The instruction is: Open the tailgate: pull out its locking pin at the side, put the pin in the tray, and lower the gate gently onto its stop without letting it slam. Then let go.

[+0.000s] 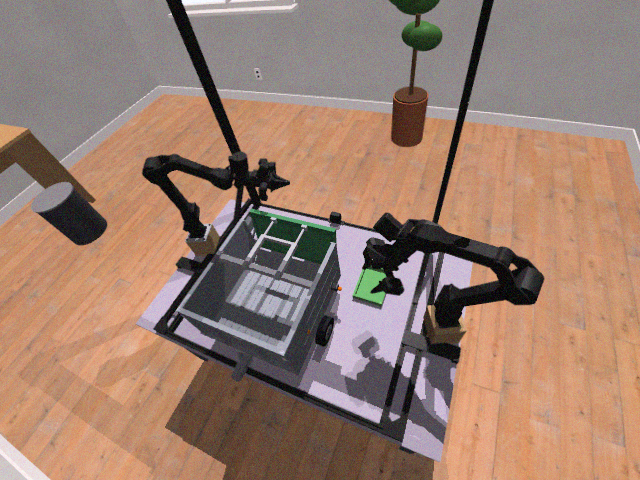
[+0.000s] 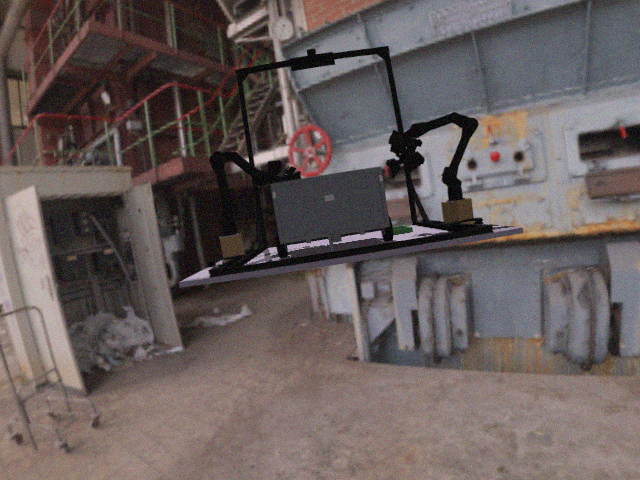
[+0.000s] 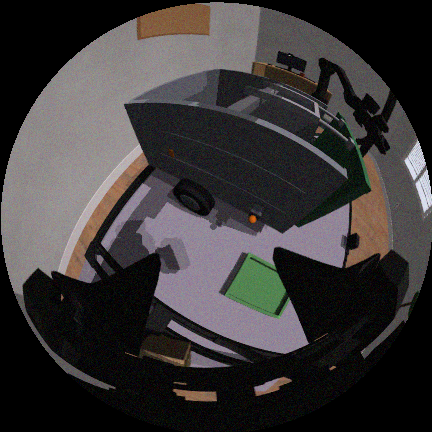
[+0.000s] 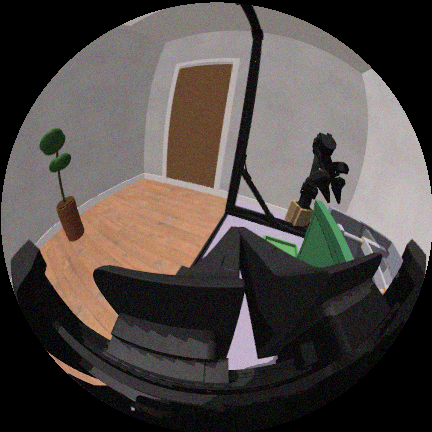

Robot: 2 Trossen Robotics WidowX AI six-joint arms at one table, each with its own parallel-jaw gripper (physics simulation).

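Pixels of known places: left gripper, fingertip midpoint: [image 1: 367,280] [image 2: 399,176] [image 3: 217,257] [image 4: 333,202]; right gripper, fingertip midpoint: [image 1: 289,182] [image 3: 384,153] [image 4: 236,233]; left arm's base at its link origin: [image 1: 446,317] [image 2: 456,200] [image 4: 302,205]; right arm's base at its link origin: [image 1: 198,232] [image 2: 230,235].
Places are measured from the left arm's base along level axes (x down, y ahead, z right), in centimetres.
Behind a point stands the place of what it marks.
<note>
The green tailgate [image 1: 316,243] @[y 39.8, x -9.1, z 29.8 cm] [image 3: 357,172] @[y 35.3, x -16.0, z 28.5 cm] [image 4: 322,242] @[y 41.9, x -13.2, z 33.2 cm] stands steeply at the back end of the grey trailer [image 1: 235,335] @[y 63.9, x -16.3, z -4.8 cm] [image 2: 330,211] @[y 66.8, x -3.7, z -2.2 cm] [image 3: 225,135] @[y 39.5, x -12.8, z 9.2 cm], tipped slightly outward. The pin's orange knob [image 1: 339,288] @[y 33.5, x -0.5, z 15.0 cm] [image 3: 252,219] @[y 33.1, x -0.6, z 15.2 cm] shows low beside the trailer's side wall, at a small dark bracket; its shaft is too small to see. The green tray [image 1: 368,290] @[y 22.6, x 10.9, z 18.8 cm] [image 3: 255,286] @[y 20.7, x 10.8, z 19.3 cm] [image 4: 282,246] @[y 18.2, x 10.8, z 18.8 cm] lies beside the trailer, with no pin visible in it. My left gripper [image 1: 374,274] @[y 24.4, x -14.1, z 9.2 cm] [image 3: 217,257] @[y 24.4, x -14.1, z 9.2 cm] [image 4: 333,202] @[y 24.4, x -14.1, z 9.2 cm] is open and empty above the tray area. My right gripper [image 1: 287,182] @[y 47.5, x -19.9, z 52.3 cm] [image 4: 236,233] @[y 47.5, x -19.9, z 52.3 cm] is shut and empty, high beyond the tailgate.
White bars cross the trailer's open top near the gate. A black wheel [image 1: 324,330] @[y 40.1, x 1.5, z 0.9 cm] [image 3: 194,196] @[y 38.3, x 2.1, z 3.9 cm] stands beside the trailer's side wall. Black frame posts [image 1: 460,118] @[y -5.6, x -48.3, z 36.0 cm] rise at the table's edges. A small black block [image 1: 334,217] @[y 32.5, x 7.3, z 56.0 cm] [image 3: 351,242] @[y 31.3, x 8.2, z 55.3 cm] sits on the back frame rail.
</note>
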